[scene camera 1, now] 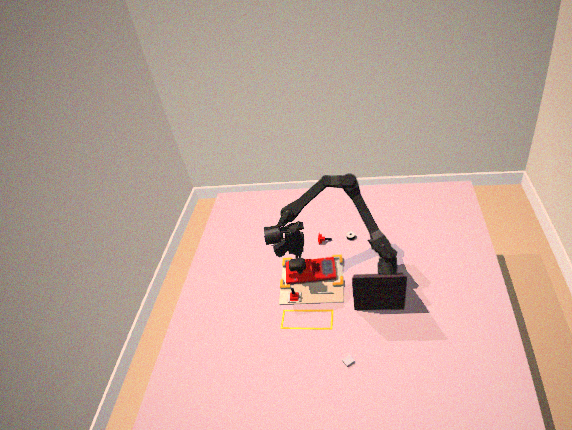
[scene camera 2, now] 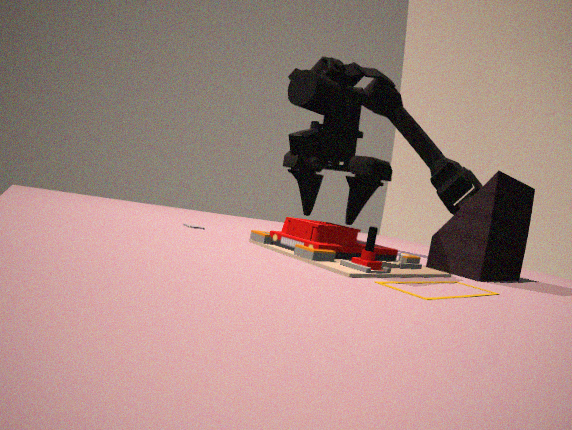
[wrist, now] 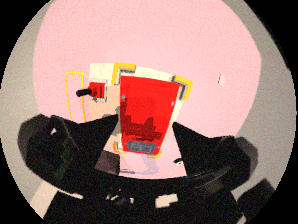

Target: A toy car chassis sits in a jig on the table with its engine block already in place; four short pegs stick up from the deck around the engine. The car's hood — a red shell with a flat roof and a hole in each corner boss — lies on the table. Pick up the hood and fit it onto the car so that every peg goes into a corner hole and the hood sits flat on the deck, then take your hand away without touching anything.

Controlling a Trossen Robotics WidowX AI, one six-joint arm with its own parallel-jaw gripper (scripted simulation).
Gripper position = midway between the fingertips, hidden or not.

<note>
My gripper [scene camera 2: 326, 219] is open, with nothing in its grasp. Further things: a red hood [scene camera 2: 317, 231] and a jig [scene camera 2: 407, 266].
The red hood also shows in the wrist view [wrist: 147, 106]. My gripper shows as well in the wrist view [wrist: 146, 120]. The jig is seen too in the wrist view [wrist: 110, 74].
</note>
